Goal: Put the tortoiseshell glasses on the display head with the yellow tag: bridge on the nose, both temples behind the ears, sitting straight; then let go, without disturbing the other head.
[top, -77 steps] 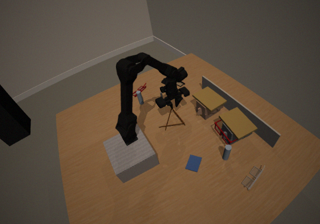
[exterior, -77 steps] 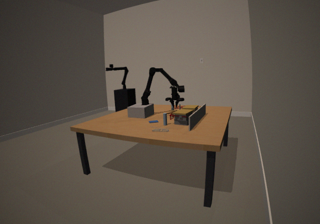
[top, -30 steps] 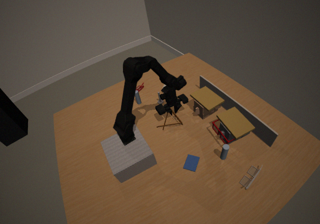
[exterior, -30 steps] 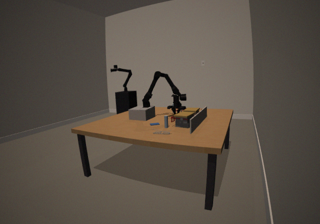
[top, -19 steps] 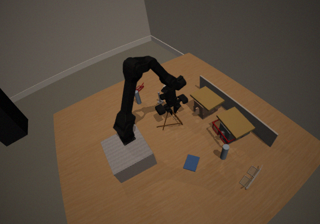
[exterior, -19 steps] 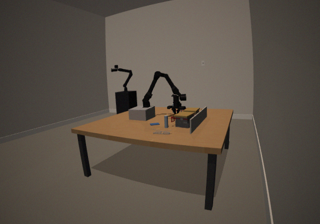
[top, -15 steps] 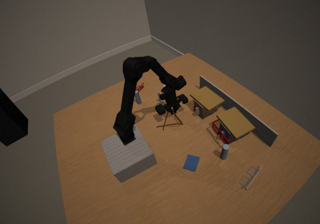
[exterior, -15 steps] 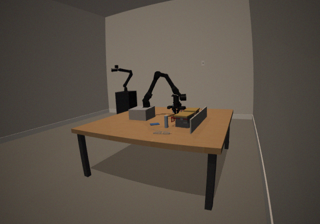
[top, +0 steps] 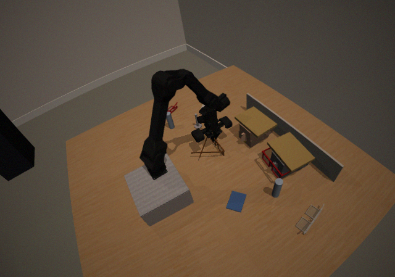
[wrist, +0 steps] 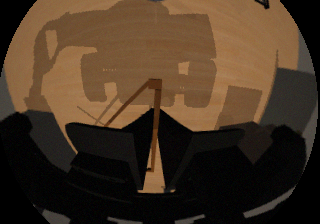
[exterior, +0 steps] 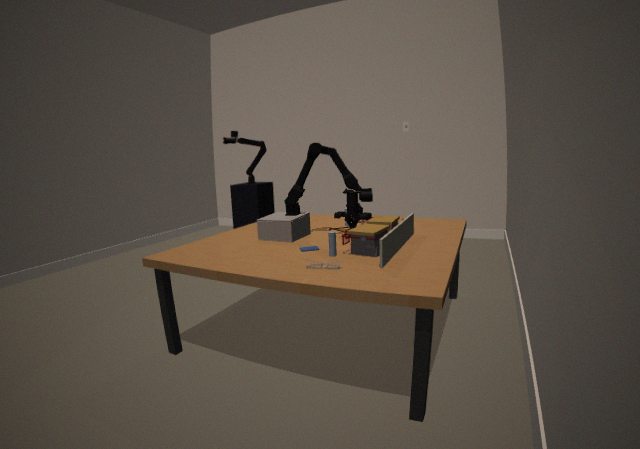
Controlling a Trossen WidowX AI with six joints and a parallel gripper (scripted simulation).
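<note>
Right now my gripper tip is 15 cm to the right of the grey stand, 1 cm below it and 1 cm short of it. From my gripper tip the other things lie so: pale head (15 cm ahead, 9 cm to the right, 4 cm above); white block (20 cm to the left, 10 cm ahead, 1 cm above); blue pad (31 cm to the right, 11 cm behind, 1 cm below).
</note>
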